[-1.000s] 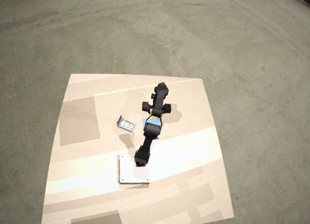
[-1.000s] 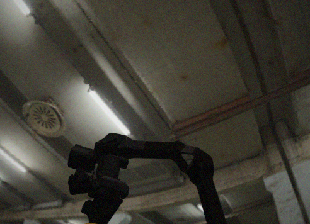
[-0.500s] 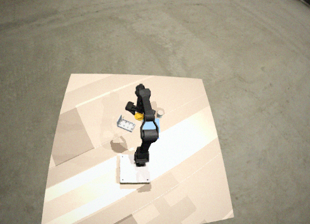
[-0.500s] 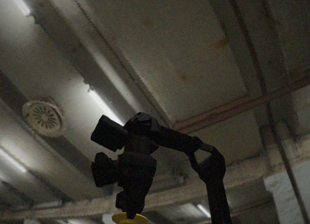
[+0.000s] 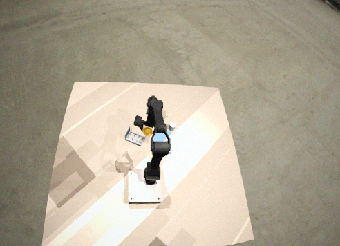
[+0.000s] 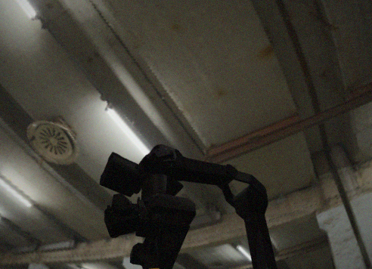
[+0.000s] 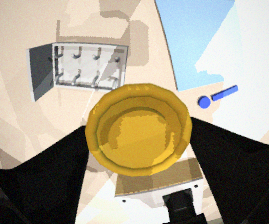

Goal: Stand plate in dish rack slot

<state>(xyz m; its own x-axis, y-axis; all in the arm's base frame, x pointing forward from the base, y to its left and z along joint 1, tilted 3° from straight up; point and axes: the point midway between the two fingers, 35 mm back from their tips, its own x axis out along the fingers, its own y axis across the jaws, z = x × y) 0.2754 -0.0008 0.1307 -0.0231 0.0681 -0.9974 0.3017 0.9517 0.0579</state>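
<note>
My gripper tip is 4 cm short of the grey dish rack, 7 cm to the right of it and 13 cm above it. From my gripper tip the other things lie so: blue utensil 9 cm behind, 11 cm to the right, 15 cm below; then blue mat 1 cm ahead, 12 cm to the right, 15 cm below; then yellow plate 1 cm above.
</note>
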